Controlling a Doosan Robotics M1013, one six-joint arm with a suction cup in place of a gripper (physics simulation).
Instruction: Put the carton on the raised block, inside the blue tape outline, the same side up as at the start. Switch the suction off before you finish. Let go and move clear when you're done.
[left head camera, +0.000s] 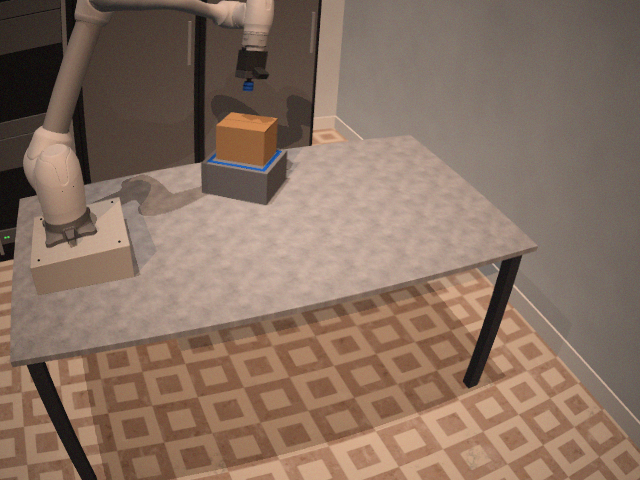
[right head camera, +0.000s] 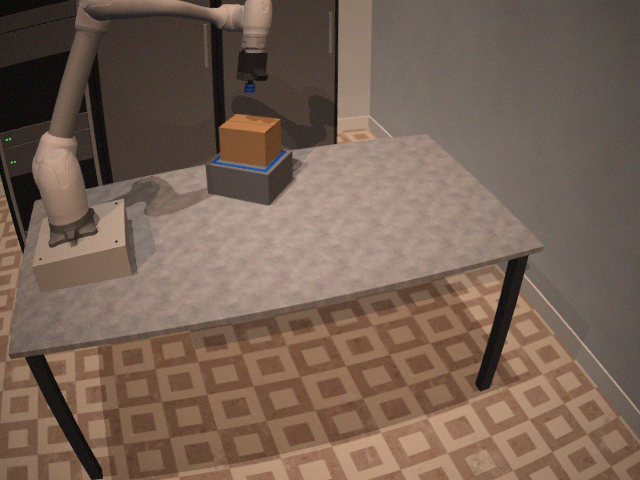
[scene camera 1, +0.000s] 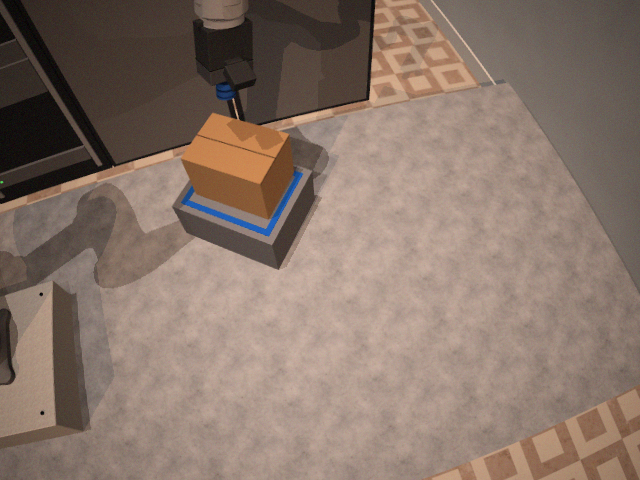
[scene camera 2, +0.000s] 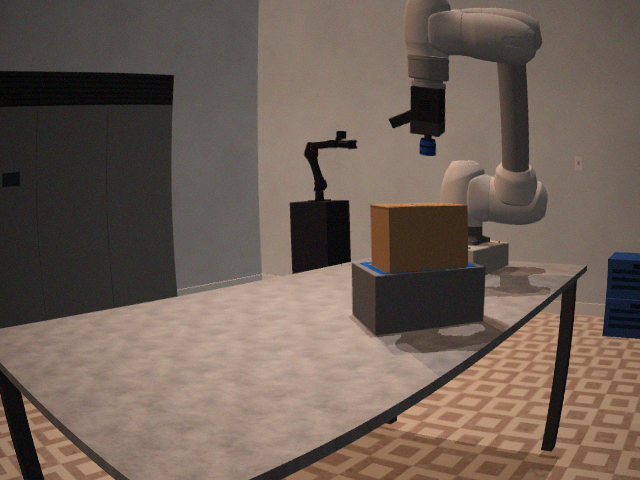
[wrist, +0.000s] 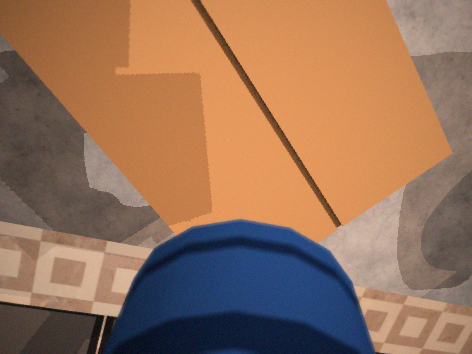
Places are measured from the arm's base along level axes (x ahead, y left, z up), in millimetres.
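Pixels of known places: hand at its tool point: (left head camera: 247, 90) (right head camera: 249, 92) (scene camera 1: 226, 95) (scene camera 2: 427, 154) (wrist: 242, 313); arm's base at its link origin: (left head camera: 68, 228) (right head camera: 72, 228).
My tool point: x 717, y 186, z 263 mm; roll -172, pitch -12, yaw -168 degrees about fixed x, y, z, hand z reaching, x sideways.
Note:
For each thing: its top centre in the pictures, then the offset to it from my tool point. Level surfaces: height alone.
- orange-brown carton at its top centre: (wrist: 241, 73) (scene camera 1: 234, 145) (scene camera 2: 418, 204) (left head camera: 247, 121) (right head camera: 249, 122) dx -13, dy -32, dz -108 mm
- grey raised block at its top centre: (scene camera 2: 418, 264) (scene camera 1: 241, 187) (left head camera: 244, 155) (right head camera: 248, 156) dx -24, dy -42, dz -237 mm
- grey table at its surface level: dz -358 mm
An orange-brown carton (left head camera: 245, 142) (right head camera: 249, 143) (scene camera 1: 232, 170) (scene camera 2: 423, 237) (wrist: 300, 100) sits upright and level on the grey raised block (left head camera: 235, 184) (right head camera: 237, 184) (scene camera 1: 227, 235) (scene camera 2: 429, 302). On the sides that show, its base lies within the blue tape outline (left head camera: 237, 165) (right head camera: 240, 166) (scene camera 1: 227, 218) (scene camera 2: 374, 267); the far part of the outline is hidden behind it. A dark seam runs along the carton's top. My blue suction cup (left head camera: 248, 86) (right head camera: 249, 88) (scene camera 1: 225, 91) (scene camera 2: 427, 147) (wrist: 240, 290) hangs well above the carton with a visible gap and holds nothing.
The block stands on the grey table (left head camera: 336, 232) (right head camera: 341, 232) (scene camera 1: 387, 310) (scene camera 2: 206, 372), near its back edge. The arm's base box (left head camera: 82, 263) (right head camera: 85, 263) (scene camera 1: 31, 361) stands at the table's left end. Dark cabinets stand behind. Another small black arm (scene camera 2: 314, 165) stands on a pedestal (scene camera 2: 310, 235) beyond the table.

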